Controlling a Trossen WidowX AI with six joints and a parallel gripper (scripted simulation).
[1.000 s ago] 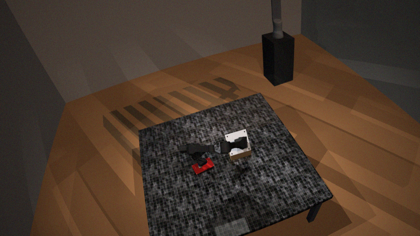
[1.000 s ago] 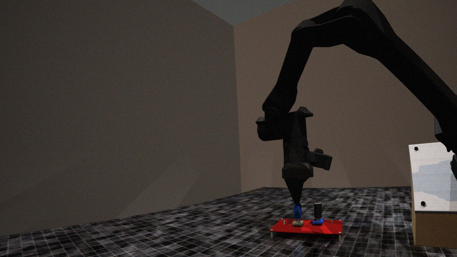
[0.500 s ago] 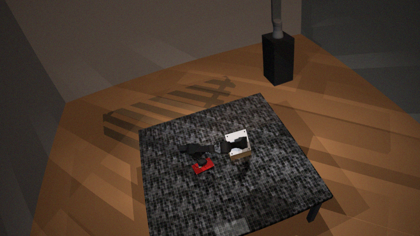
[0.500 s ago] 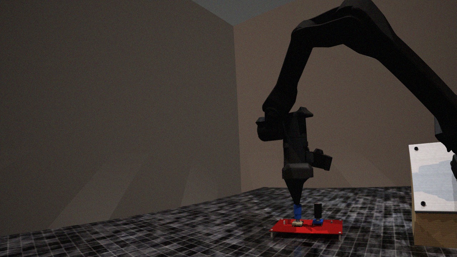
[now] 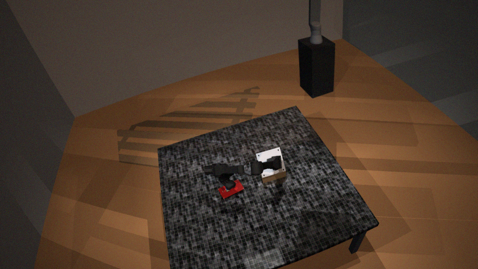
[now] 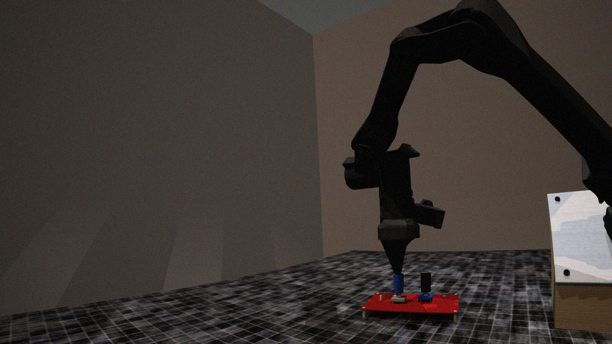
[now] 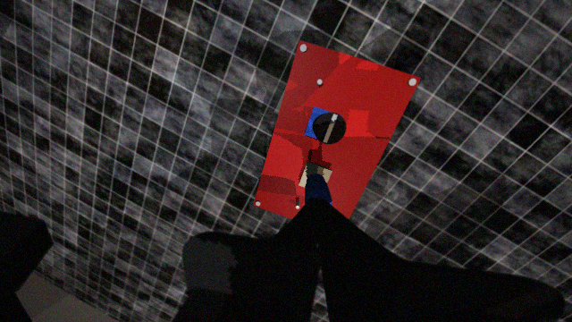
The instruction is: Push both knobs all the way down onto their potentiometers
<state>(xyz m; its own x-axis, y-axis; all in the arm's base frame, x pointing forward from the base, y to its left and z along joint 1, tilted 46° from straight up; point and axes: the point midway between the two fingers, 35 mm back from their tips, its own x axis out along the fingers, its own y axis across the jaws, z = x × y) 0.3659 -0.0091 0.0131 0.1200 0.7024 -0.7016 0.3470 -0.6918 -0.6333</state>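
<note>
Now: the blue knob 2 cm below my gripper tip.
</note>
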